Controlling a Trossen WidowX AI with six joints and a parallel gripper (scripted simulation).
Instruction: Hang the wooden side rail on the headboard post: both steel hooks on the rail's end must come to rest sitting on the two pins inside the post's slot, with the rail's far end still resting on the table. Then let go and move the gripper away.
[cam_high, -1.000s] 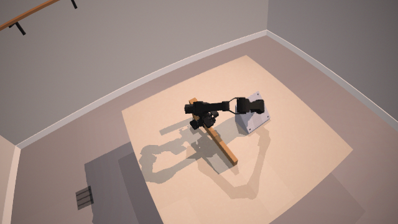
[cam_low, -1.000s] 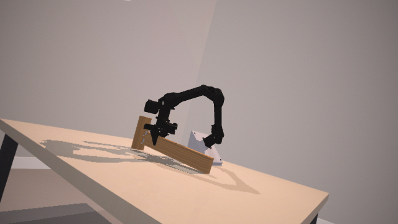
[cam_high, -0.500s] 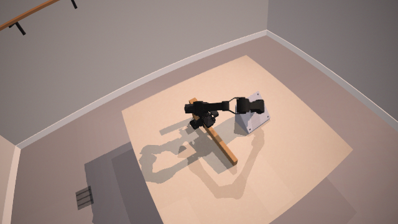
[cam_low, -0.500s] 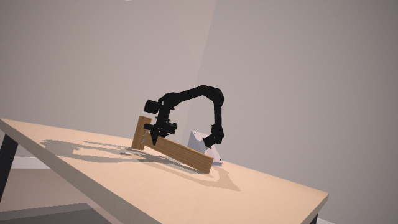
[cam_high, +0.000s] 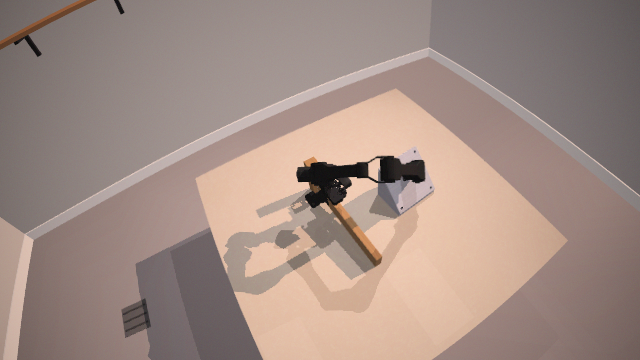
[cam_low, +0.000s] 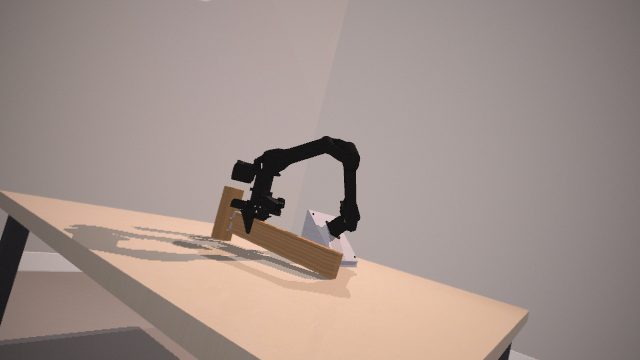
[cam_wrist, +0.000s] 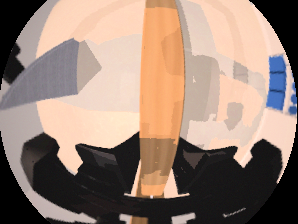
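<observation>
My gripper tip is 13 cm to the left of the headboard post, 4 cm below it and 2 cm short of it.
</observation>
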